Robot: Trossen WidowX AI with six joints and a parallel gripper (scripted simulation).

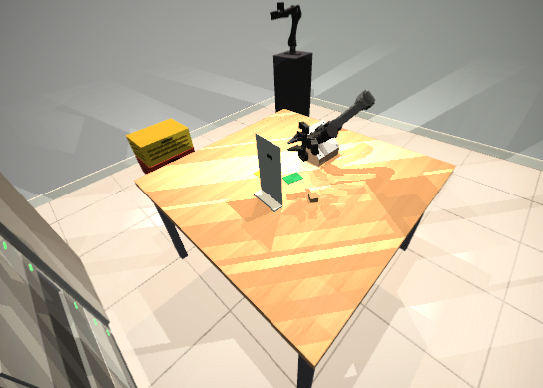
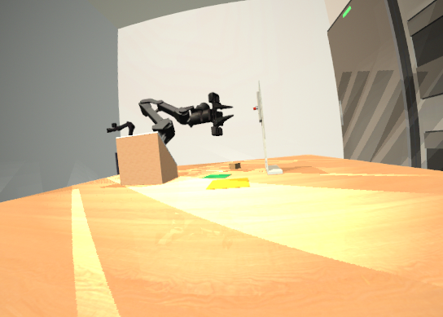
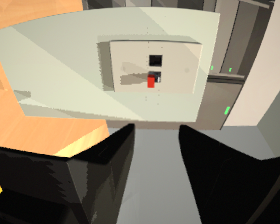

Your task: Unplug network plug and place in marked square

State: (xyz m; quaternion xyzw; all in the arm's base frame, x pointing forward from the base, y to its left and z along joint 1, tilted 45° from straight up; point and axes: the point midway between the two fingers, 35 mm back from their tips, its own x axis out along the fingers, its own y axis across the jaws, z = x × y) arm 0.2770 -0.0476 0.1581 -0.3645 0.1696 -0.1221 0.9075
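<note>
Now: the red-and-grey plug 10 cm ahead of my gripper tip and 2 cm to the right of it. From my gripper tip the other things lie so: green board 26 cm below, 9 cm behind, 4 cm to the right; white upright panel 12 cm ahead, 10 cm below, 1 cm to the right; small tan cube 24 cm below, 15 cm to the left, 1 cm behind.
</note>
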